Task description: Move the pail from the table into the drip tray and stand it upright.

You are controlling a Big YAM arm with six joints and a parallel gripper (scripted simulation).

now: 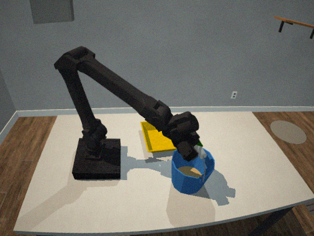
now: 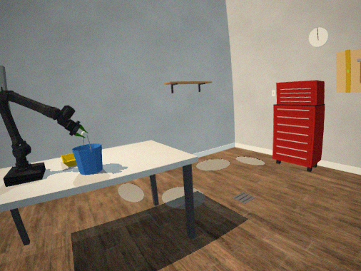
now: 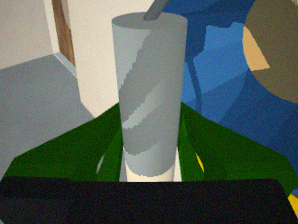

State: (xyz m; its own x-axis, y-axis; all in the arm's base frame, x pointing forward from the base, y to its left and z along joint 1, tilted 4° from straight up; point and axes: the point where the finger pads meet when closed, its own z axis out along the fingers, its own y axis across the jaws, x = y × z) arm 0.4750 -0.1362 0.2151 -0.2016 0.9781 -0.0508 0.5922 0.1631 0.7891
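The pail handle is 30 mm below my hand. From my hand the other things lie so: blue pail (100 mm below); yellow drip tray (310 mm to the left, 230 mm below, 90 mm behind).
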